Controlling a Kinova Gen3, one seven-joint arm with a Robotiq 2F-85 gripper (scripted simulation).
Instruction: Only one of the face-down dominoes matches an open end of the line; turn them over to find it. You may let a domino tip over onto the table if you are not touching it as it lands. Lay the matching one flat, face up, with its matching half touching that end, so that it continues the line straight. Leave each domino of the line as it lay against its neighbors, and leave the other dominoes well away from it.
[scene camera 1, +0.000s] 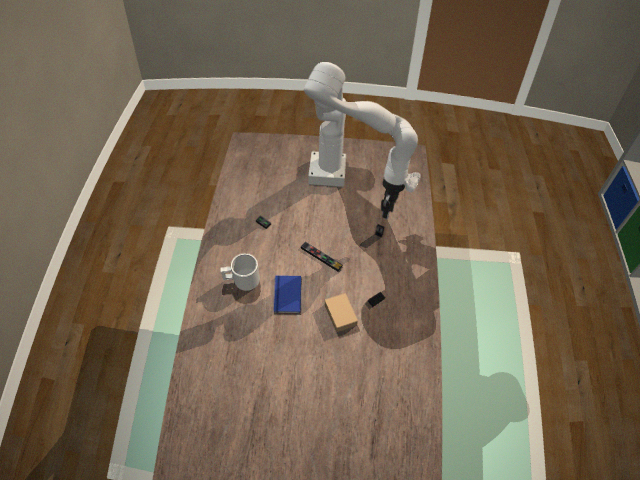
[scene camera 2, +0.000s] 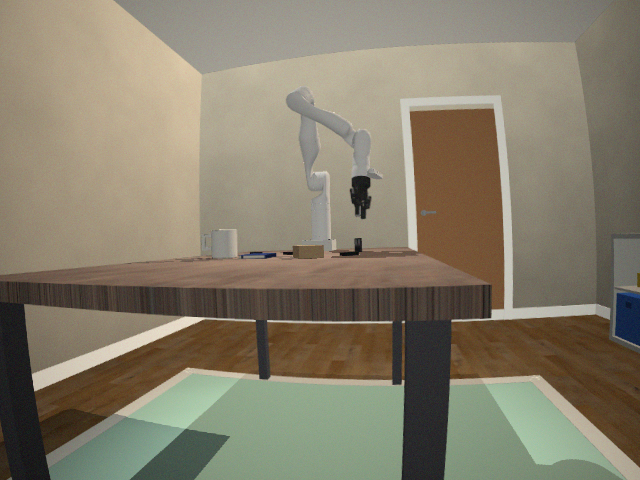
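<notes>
A tan box (scene camera 1: 340, 311) is visible in the scene.
</notes>
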